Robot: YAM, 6 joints.
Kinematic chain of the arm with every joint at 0, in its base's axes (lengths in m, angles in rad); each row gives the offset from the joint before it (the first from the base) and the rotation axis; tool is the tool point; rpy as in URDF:
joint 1: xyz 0 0 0.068 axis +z
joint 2: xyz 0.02 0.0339 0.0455 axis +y
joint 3: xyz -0.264 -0.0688 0 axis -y
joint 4: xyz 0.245 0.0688 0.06 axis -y
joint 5: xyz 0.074 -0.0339 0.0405 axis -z
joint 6: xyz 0.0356 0 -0.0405 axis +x
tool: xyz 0 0 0 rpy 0 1.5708 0
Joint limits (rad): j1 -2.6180..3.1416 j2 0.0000..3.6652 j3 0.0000..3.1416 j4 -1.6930..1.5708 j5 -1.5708..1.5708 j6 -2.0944..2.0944
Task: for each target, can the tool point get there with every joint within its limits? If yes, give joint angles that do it. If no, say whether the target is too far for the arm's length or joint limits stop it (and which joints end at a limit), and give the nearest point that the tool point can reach.
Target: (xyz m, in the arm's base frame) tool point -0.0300 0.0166 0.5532
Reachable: yes | joints 2.0742 0.9927 2.1134 -1.3933 -0.5398 -0.5914
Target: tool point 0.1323 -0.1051 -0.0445
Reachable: yes | joints -0.6497 2.2642 0.3842 0.2870 0.1020 -0.0175
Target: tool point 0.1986 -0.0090 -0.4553
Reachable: no: joint limits stop it (at a limit: joint 2) | nearest point 0.2074 -0.0094 -0.3780 | short by 0.078 m
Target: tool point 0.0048 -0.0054 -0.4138
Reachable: no: joint limits stop it (at a limit: joint 2) | nearest point 0.0399 -0.0449 -0.3273 | short by 0.101 m
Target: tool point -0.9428 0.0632 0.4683
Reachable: no: too far | nearest point -0.6030 0.0404 0.3376 | short by 0.365 m
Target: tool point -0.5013 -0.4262 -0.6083
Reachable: no: too far | nearest point -0.3466 -0.2947 -0.3158 | short by 0.356 m
